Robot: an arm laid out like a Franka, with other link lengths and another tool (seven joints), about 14 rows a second.
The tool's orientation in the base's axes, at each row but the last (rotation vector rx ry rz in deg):
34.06, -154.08, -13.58
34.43, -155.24, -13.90
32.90, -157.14, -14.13
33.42, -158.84, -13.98
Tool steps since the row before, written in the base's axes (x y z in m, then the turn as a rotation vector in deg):
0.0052, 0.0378, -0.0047, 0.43, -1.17, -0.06
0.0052, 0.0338, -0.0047, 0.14, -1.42, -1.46
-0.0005, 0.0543, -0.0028, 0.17, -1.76, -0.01
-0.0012, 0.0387, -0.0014, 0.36, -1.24, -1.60
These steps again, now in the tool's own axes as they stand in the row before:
-0.0223, 0.0308, 0.0053, 0.13, -1.22, -0.21
-0.0206, 0.0272, 0.0054, 0.06, -1.67, 1.17
-0.0229, 0.0486, 0.0082, 0.58, -1.65, -0.23
-0.0154, 0.0351, 0.0057, -0.20, -1.61, 1.26

